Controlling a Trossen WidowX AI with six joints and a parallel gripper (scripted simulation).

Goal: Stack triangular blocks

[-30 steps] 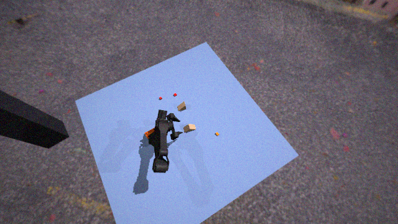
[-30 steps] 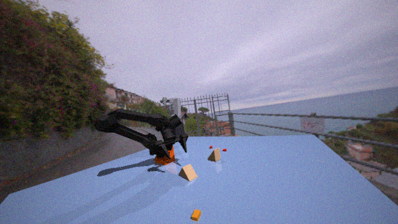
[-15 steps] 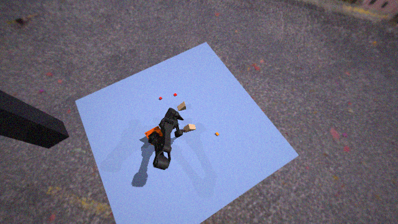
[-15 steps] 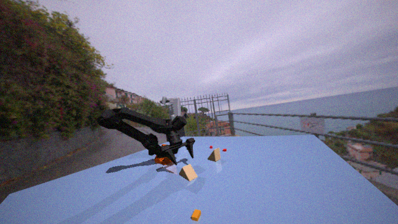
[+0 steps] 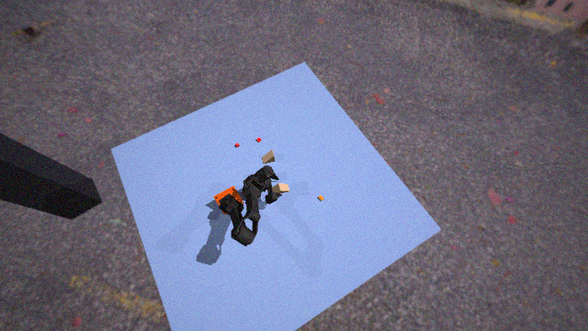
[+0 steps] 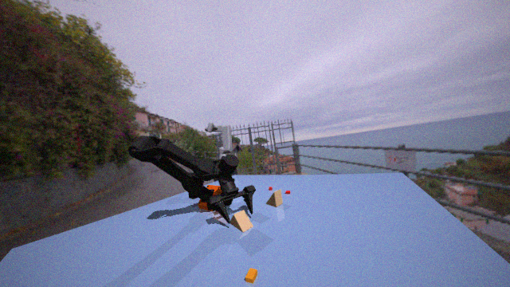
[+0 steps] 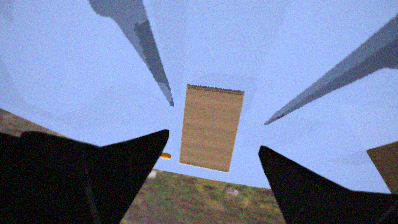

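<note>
Right now my gripper tip is 1 cm to the left of the tan triangular block. Round my gripper tip: small red cube 32 cm to the left, 7 cm ahead, 2 cm below; then small orange cube 17 cm to the right, 14 cm ahead, 2 cm below.
</note>
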